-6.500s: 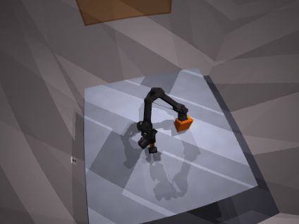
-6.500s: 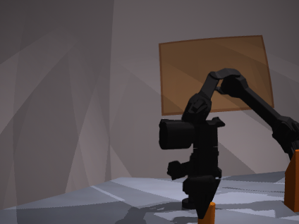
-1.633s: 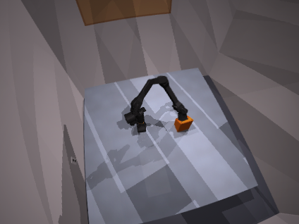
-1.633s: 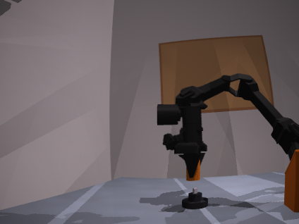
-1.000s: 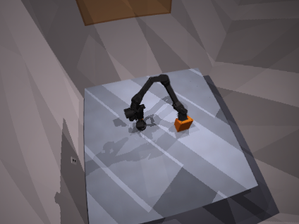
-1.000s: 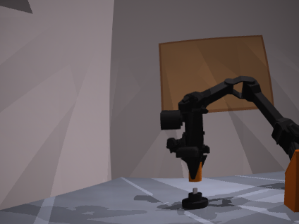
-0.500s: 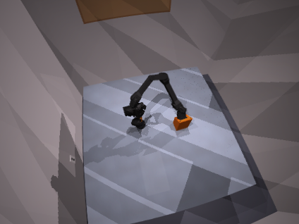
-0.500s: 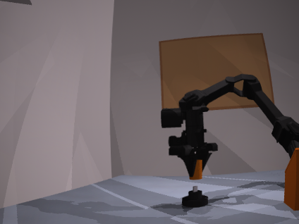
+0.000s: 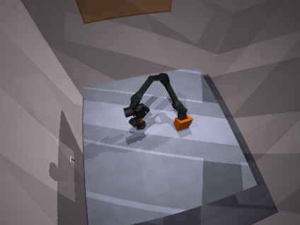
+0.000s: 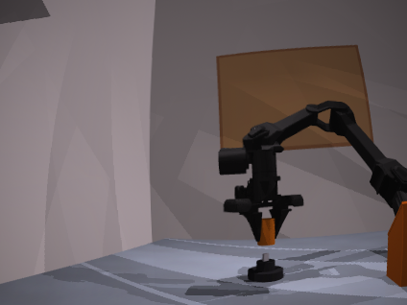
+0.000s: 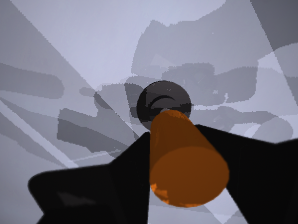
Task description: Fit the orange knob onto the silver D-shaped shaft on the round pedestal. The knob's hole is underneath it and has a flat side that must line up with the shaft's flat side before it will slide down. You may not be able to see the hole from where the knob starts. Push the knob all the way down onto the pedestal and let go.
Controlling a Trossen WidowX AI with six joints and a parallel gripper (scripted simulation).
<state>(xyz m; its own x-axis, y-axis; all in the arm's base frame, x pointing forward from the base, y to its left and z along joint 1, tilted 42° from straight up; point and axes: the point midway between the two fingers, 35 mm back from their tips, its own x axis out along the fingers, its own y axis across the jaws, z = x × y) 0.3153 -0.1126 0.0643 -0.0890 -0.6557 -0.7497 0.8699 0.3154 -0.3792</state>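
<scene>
My gripper tip is 30 mm below the orange knob. From my gripper tip the other things lie so: pedestal 60 mm below.
</scene>
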